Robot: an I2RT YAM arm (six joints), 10 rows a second.
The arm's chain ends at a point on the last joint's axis. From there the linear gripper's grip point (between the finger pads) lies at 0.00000 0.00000 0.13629 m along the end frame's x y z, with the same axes.
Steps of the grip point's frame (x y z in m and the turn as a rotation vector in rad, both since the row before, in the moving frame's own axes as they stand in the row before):
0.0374, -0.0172, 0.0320, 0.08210, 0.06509, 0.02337
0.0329, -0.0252, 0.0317, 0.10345, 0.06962, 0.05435
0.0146, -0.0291, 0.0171, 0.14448, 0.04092, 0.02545
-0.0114, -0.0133, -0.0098, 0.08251, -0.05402, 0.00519
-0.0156, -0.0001, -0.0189, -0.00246, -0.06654, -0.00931
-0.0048, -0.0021, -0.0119, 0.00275, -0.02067, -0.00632
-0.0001, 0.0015, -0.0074, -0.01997, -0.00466, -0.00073
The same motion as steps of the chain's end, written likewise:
0.0284, -0.0061, 0.0327, 0.08210, 0.06509, 0.02337
0.0231, -0.0114, 0.0328, 0.10345, 0.06962, 0.05435
0.0088, -0.0096, 0.0186, 0.14448, 0.04092, 0.02545
-0.0041, -0.0021, -0.0091, 0.08251, -0.05402, 0.00519
-0.0065, -0.0005, -0.0186, -0.00246, -0.06654, -0.00931
-0.0020, -0.0017, -0.0119, 0.00275, -0.02067, -0.00632
0.0005, -0.0012, -0.0074, -0.01997, -0.00466, -0.00073

